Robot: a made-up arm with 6 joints. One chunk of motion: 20 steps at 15 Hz.
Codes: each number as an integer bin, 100 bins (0 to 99) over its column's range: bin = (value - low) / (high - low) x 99, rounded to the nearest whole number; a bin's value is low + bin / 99 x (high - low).
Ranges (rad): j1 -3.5..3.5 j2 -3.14..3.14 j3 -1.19..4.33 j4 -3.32..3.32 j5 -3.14..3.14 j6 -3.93..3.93
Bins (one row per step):
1: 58 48 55 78 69 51
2: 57 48 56 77 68 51
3: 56 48 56 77 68 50
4: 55 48 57 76 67 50
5: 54 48 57 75 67 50
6: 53 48 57 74 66 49
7: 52 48 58 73 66 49
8: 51 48 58 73 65 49
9: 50 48 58 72 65 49
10: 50 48 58 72 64 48
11: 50 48 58 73 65 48
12: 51 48 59 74 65 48
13: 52 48 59 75 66 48
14: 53 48 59 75 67 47
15: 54 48 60 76 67 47
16: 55 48 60 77 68 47
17: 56 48 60 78 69 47
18: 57 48 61 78 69 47
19: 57 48 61 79 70 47
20: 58 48 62 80 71 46
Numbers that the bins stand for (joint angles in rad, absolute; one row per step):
1: 0.6010 -0.0952 1.8767 1.9115 1.2370 0.1191
2: 0.5303 -0.0952 1.9324 1.8444 1.1735 0.1191
3: 0.4596 -0.0952 1.9324 1.8444 1.1735 0.0397
4: 0.3889 -0.0952 1.9882 1.7774 1.1101 0.0397
5: 0.3182 -0.0952 1.9882 1.7103 1.1101 0.0397
6: 0.2475 -0.0952 1.9882 1.6432 1.0467 -0.0397
7: 0.1768 -0.0952 2.0439 1.5762 1.0467 -0.0397
8: 0.1061 -0.0952 2.0439 1.5762 0.9832 -0.0397
9: 0.0354 -0.0952 2.0439 1.5091 0.9832 -0.0397
10: 0.0354 -0.0952 2.0439 1.5091 0.9198 -0.1191
11: 0.0354 -0.0952 2.0439 1.5762 0.9832 -0.1191
12: 0.1061 -0.0952 2.0997 1.6432 0.9832 -0.1191
13: 0.1768 -0.0952 2.0997 1.7103 1.0467 -0.1191
14: 0.2475 -0.0952 2.0997 1.7103 1.1101 -0.1985
15: 0.3182 -0.0952 2.1555 1.7774 1.1101 -0.1985
16: 0.3889 -0.0952 2.1555 1.8444 1.1735 -0.1985
17: 0.4596 -0.0952 2.1555 1.9115 1.2370 -0.1985
18: 0.5303 -0.0952 2.2112 1.9115 1.2370 -0.1985
19: 0.5303 -0.0952 2.2112 1.9786 1.3004 -0.1985
20: 0.6010 -0.0952 2.2670 2.0457 1.3638 -0.2779

